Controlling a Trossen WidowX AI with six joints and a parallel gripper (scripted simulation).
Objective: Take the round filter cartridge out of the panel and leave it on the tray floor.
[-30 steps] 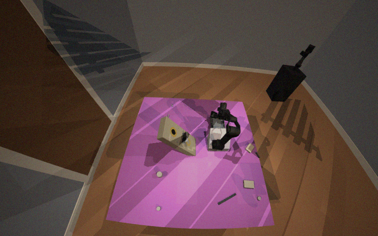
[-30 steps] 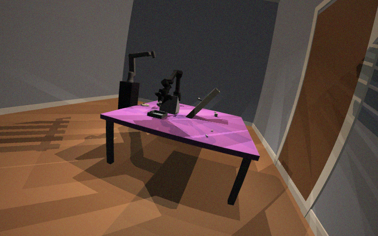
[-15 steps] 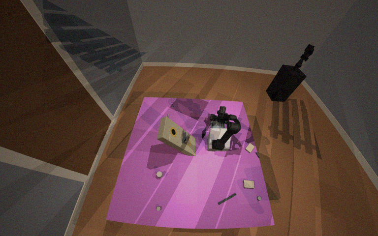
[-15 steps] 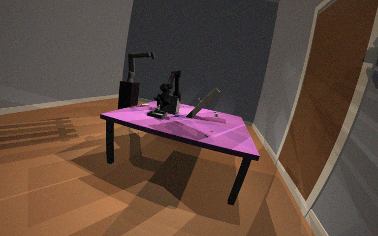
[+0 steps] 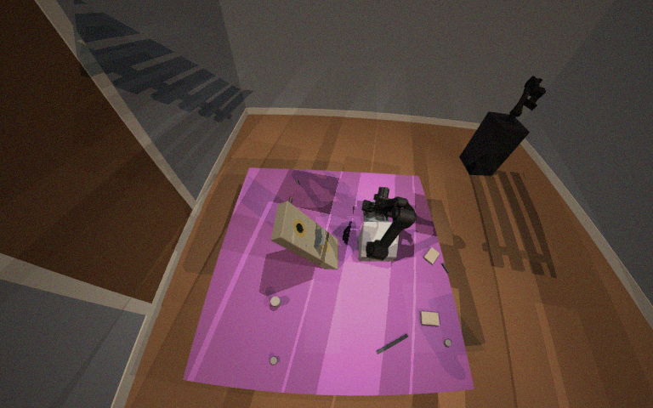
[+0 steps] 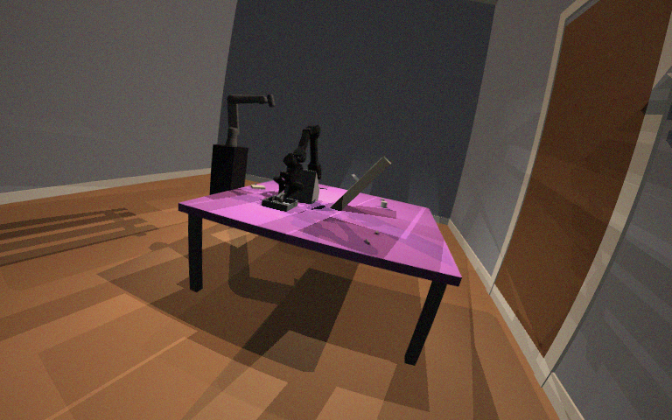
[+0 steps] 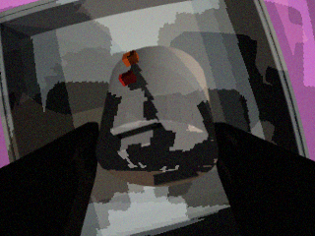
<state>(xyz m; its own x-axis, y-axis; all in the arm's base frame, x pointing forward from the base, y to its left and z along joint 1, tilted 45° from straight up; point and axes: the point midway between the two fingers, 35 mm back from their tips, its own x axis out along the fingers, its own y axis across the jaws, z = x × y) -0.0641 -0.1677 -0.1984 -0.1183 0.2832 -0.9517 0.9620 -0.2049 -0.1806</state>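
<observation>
The round grey filter cartridge is right at my gripper tip. Also, from my gripper tip: dark tray (40 mm below, 10 mm to the right).
</observation>
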